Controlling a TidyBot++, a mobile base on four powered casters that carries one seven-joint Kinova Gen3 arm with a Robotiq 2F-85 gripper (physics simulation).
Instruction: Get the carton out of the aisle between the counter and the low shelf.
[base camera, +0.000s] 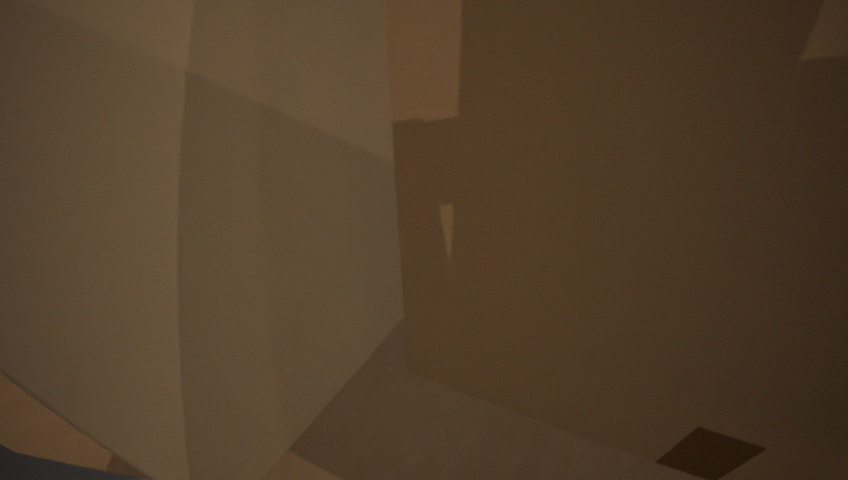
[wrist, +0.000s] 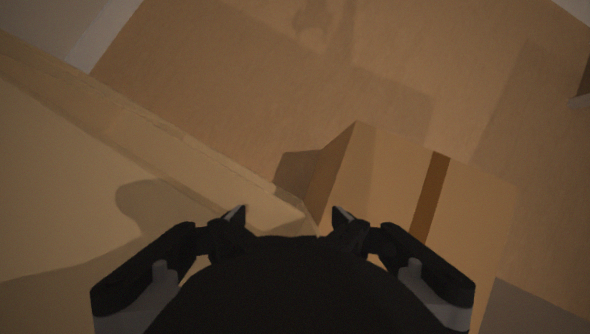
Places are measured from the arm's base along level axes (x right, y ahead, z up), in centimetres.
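Where they show: gripper, fingertip midpoint: (wrist: 289, 215).
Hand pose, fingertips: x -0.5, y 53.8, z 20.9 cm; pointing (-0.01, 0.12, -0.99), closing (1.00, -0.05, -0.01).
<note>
After its pixels a point has its place.
The carton (base camera: 595, 226) @(x 7.2, y 24.5, z -19.5 cm) (wrist: 470, 205) @(x 43.7, y 49.1, z 1.0 cm) is light brown with a darker tape strip. In the wrist view it stands on the floor right of centre, seen from above, close beside a pale wooden unit (base camera: 285, 208) @(x -6.8, y 26.2, z -20.5 cm) (wrist: 60, 165) @(x -22.9, y 59.4, z 21.4 cm) that looks like the counter. In the base camera view the carton's shaded side fills the right, with a dark tape patch low on it. My gripper (wrist: 289, 215) @(x -0.5, y 53.8, z 20.9 cm) is open and empty, above the gap between the unit's corner and the carton. The low shelf cannot be made out for certain.
The wooden floor (base camera: 416, 416) @(x -0.9, y 24.3, z -39.6 cm) (wrist: 225, 90) @(x -31.2, y 102.0, z -39.6 cm) runs beyond the carton. A white baseboard (wrist: 110, 37) @(x -90.8, y 132.3, z -38.2 cm) and wall show at the upper left of the wrist view. A grey surface (wrist: 540, 312) @(x 66.1, y 18.6, z -1.4 cm) lies at its lower right. A small part of an unclear object (wrist: 581, 101) @(x 167.3, y 94.6, z -34.6 cm) shows at its right edge.
</note>
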